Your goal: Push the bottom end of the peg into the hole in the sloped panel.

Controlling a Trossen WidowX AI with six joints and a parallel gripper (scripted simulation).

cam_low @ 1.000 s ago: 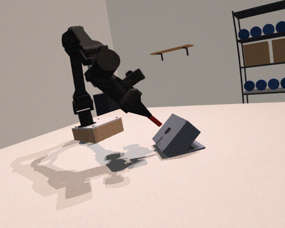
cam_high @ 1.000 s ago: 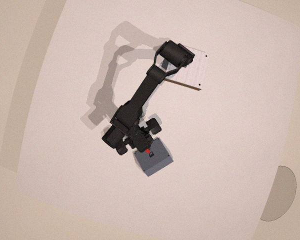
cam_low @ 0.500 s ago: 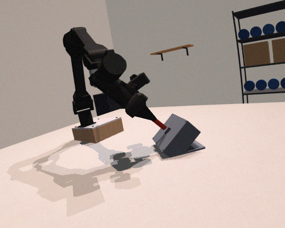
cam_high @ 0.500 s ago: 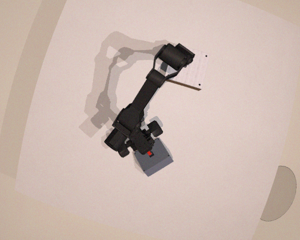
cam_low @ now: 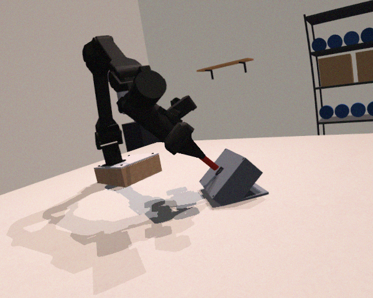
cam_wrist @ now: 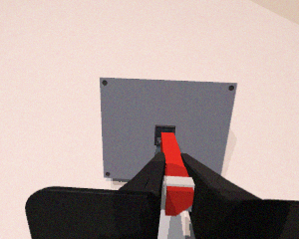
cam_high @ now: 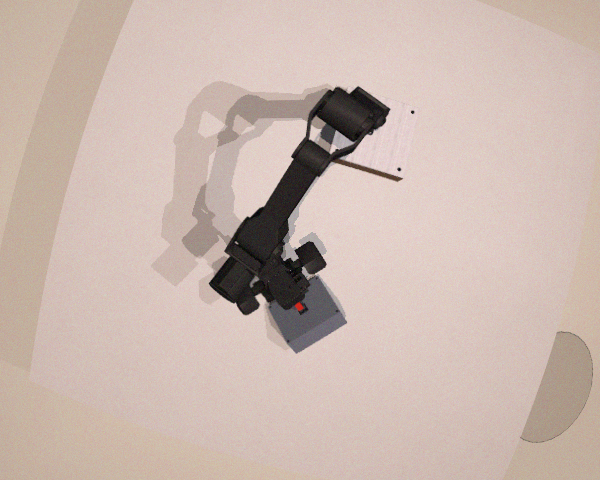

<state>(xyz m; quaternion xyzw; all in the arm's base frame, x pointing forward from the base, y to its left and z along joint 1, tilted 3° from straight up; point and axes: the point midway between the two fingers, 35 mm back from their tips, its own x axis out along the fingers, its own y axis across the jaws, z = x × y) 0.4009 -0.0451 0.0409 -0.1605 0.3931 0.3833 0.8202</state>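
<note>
Now: gripper tip 30 mm short of the sloped grey panel, 40 mm to the right of it and 60 mm above it. The rest, counted from my gripper tip: red peg 10 mm behind, 10 mm to the right, 10 mm above.
</note>
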